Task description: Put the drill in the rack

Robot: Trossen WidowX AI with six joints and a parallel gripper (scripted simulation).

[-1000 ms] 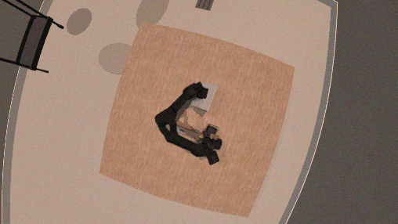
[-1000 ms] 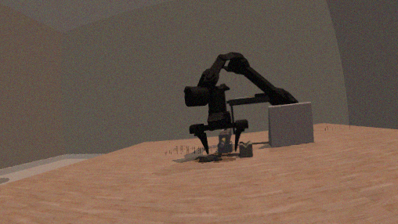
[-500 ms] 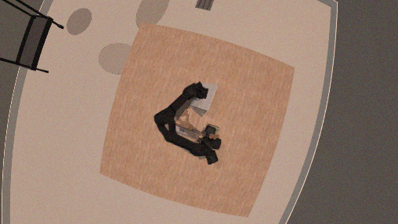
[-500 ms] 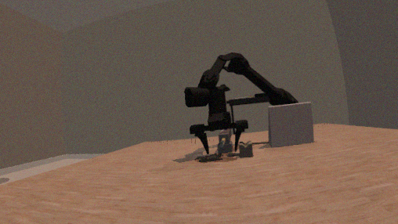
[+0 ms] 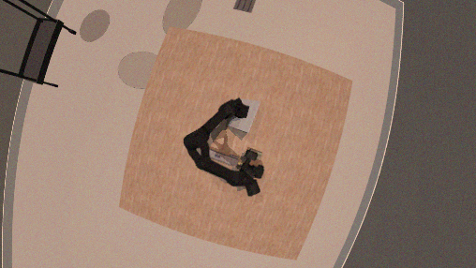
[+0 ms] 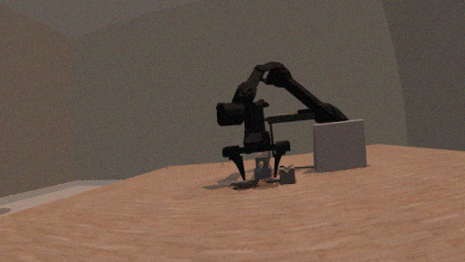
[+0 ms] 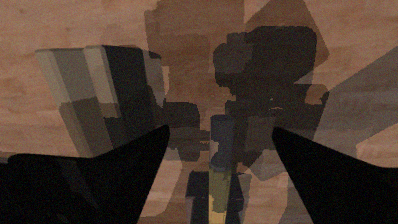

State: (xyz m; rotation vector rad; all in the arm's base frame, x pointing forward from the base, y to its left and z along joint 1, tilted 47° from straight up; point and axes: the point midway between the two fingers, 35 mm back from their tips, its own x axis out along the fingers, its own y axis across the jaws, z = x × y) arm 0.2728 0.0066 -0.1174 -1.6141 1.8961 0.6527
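Right now my gripper tip is 40 mm to the left of the drill, 40 mm below it and 10 mm past it. The rest, counted from my gripper tip: grey rack 80 mm behind, 40 mm to the left, 10 mm above.
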